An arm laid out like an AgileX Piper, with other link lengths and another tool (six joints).
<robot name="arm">
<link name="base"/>
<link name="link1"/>
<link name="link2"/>
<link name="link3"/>
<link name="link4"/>
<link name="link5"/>
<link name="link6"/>
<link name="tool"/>
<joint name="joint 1" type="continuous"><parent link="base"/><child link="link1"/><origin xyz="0.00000 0.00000 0.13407" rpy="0.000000 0.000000 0.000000"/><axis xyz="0 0 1"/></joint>
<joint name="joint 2" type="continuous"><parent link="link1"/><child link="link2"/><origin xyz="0.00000 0.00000 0.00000" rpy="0.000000 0.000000 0.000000"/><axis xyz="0 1 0"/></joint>
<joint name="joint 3" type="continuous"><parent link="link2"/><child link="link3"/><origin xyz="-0.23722 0.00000 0.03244" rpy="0.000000 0.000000 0.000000"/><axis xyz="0 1 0"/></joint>
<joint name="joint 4" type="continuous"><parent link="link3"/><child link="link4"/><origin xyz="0.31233 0.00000 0.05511" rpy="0.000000 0.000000 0.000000"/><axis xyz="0.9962 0 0.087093"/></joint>
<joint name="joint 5" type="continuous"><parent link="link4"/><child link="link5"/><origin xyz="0.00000 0.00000 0.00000" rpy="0.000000 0.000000 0.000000"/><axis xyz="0 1 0"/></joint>
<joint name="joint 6" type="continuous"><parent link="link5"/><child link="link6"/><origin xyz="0.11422 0.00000 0.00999" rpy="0.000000 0.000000 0.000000"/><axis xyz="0.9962 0 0.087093"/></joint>
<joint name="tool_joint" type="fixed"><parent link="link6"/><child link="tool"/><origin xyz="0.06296 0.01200 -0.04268" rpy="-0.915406 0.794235 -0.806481"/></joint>
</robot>
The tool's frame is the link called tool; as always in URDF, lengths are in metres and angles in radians. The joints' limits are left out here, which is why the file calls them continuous.
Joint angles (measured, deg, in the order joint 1, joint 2, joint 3, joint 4, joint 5, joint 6), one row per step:
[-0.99 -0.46 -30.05 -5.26 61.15 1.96]
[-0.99 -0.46 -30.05 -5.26 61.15 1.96]
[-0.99 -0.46 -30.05 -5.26 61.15 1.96]
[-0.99 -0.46 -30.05 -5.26 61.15 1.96]
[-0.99 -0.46 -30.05 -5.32 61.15 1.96]
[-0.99 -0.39 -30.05 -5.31 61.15 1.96]
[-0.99 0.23 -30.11 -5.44 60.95 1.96]
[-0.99 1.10 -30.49 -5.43 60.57 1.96]
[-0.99 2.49 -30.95 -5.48 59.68 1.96]
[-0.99 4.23 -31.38 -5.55 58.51 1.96]
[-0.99 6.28 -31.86 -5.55 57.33 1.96]
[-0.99 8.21 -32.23 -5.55 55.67 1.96]
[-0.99 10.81 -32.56 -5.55 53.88 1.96]
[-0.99 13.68 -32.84 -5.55 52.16 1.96]
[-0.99 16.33 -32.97 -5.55 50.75 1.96]
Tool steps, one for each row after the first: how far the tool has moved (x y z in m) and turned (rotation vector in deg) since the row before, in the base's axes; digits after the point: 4 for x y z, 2 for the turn. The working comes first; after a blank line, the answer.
Tool pose at each row, in the base's axes (x y z in m, rotation vector in deg; the steps are taken from these numbers as rounded here):
[0.1398 -0.0049 0.2522 -33.66 89.31 -18.41]
[0.1398 -0.0049 0.2522 -33.66 89.31 -18.41]
[0.1398 -0.0049 0.2522 -33.66 89.31 -18.41]
[0.1398 -0.0049 0.2522 -33.66 89.31 -18.41]
[0.1398 -0.0051 0.2522 -33.67 89.31 -18.47]
[0.1400 -0.0050 0.2520 -33.69 89.38 -18.44]
[0.1416 -0.0055 0.2514 -33.81 89.74 -18.49]
[0.1436 -0.0054 0.2526 -33.88 89.83 -18.44]
[0.1477 -0.0056 0.2543 -33.99 89.86 -18.47]
[0.1533 -0.0058 0.2553 -34.16 89.97 -18.48]
[0.1595 -0.0058 0.2557 -34.37 90.31 -18.35]
[0.1667 -0.0058 0.2567 -34.52 90.17 -18.33]
[0.1758 -0.0057 0.2554 -34.81 90.58 -18.15]
[0.1853 -0.0057 0.2522 -35.18 91.37 -17.85]
[0.1937 -0.0057 0.2476 -35.58 92.39 -17.49]

[0.0000 0.0000 0.0000 0.00 0.00 0.00]
[0.0000 0.0000 0.0000 0.00 0.00 0.00]
[0.0000 0.0000 0.0000 0.00 0.00 0.00]
[0.0000 -0.0002 0.0000 -0.04 -0.01 -0.03]
[0.0002 0.0001 -0.0002 0.01 0.08 0.01]
[0.0016 -0.0005 -0.0006 -0.11 0.36 -0.07]
[0.0020 0.0001 0.0012 -0.01 0.11 0.04]
[0.0041 -0.0002 0.0017 -0.09 0.05 0.04]
[0.0056 -0.0002 0.0010 -0.11 0.15 0.06]
[0.0062 0.0000 0.0004 -0.05 0.39 0.10]
[0.0072 0.0000 0.0010 -0.08 -0.09 0.14]
[0.0091 0.0001 -0.0013 -0.07 0.49 0.15]
[0.0095 0.0000 -0.0032 -0.05 0.88 0.15]
[0.0084 0.0000 -0.0046 -0.04 1.11 0.13]

